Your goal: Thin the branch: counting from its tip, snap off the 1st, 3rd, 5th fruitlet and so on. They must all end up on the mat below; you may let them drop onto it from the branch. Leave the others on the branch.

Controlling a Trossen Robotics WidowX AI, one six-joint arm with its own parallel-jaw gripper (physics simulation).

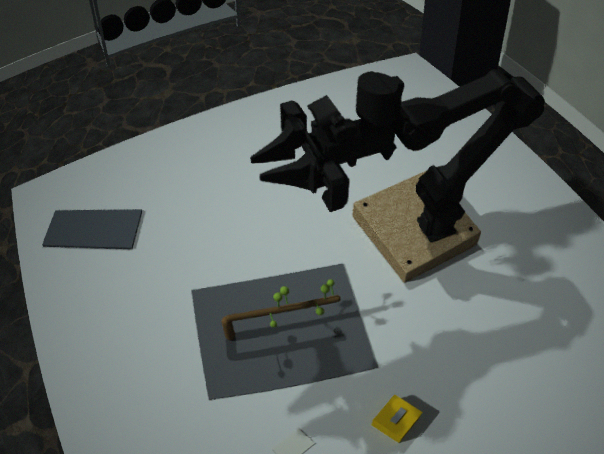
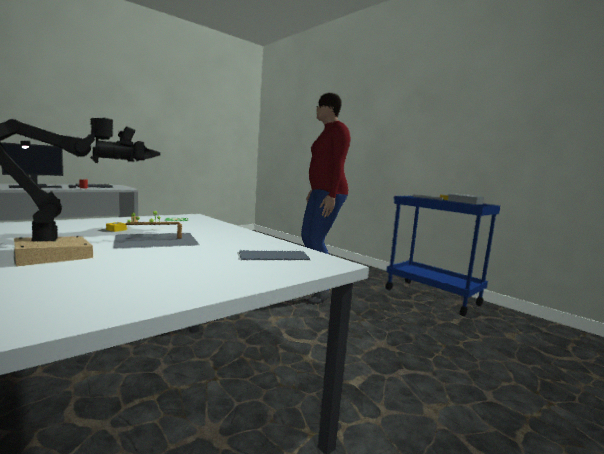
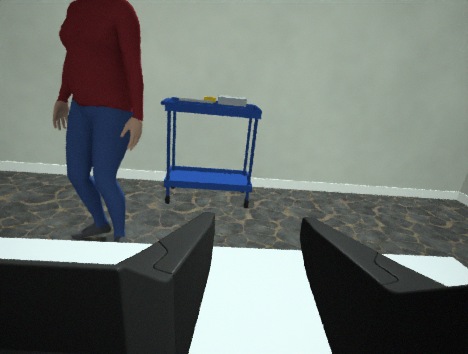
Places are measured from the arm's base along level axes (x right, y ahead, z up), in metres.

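Pixels of known places: gripper, fingertip midpoint: (image 1: 255,169) (image 2: 159,154) (image 3: 257,225); arm's base at its link origin: (image 1: 436,226) (image 2: 44,239).
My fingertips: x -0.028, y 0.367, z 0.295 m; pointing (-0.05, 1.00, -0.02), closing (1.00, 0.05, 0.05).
Note:
Ahead of a thing's pixels: the offset from my fingertips to its top centre. "*": to the spot under its first point. Level surfaces: height alone.
A brown branch {dy -0.010, dx -0.062, dz -0.263 m} (image 1: 300,304) (image 2: 155,223) runs level above a dark grey mat {dz -0.335 m} (image 1: 250,382) (image 2: 150,242), held by a post at one end; its free tip points toward the robot base. Several green fruitlets sit on it by thin stalks. Near the tip are a fruitlet {dy -0.100, dx -0.055, dz -0.249 m} (image 1: 330,283), another {dy -0.082, dx -0.070, dz -0.227 m} (image 1: 324,288) and one on the other side {* dy -0.060, dx -0.101, dz -0.248 m} (image 1: 319,311). Nearer the post are a fruitlet {dy -0.021, dx -0.044, dz -0.246 m} (image 1: 284,290), another {dy -0.002, dx -0.062, dz -0.220 m} (image 1: 277,297) and one on the other side (image 1: 273,324). My gripper (image 1: 256,168) (image 2: 159,153) (image 3: 257,225) is partly open and empty, high above the table, away from the branch.
A dark flat panel {dy +0.327, dx +0.318, dz -0.331 m} (image 1: 92,229) (image 2: 274,255) lies on the table. A yellow block {dy -0.120, dx -0.311, dz -0.306 m} (image 1: 391,425) (image 2: 116,227) and a pale card {dy +0.056, dx -0.291, dz -0.335 m} (image 1: 294,443) lie beyond the mat. My arm stands on a wooden base (image 1: 395,230) (image 2: 52,252). A person (image 2: 330,155) (image 3: 102,65) and a blue cart (image 2: 430,202) (image 3: 215,111) stand beyond the table.

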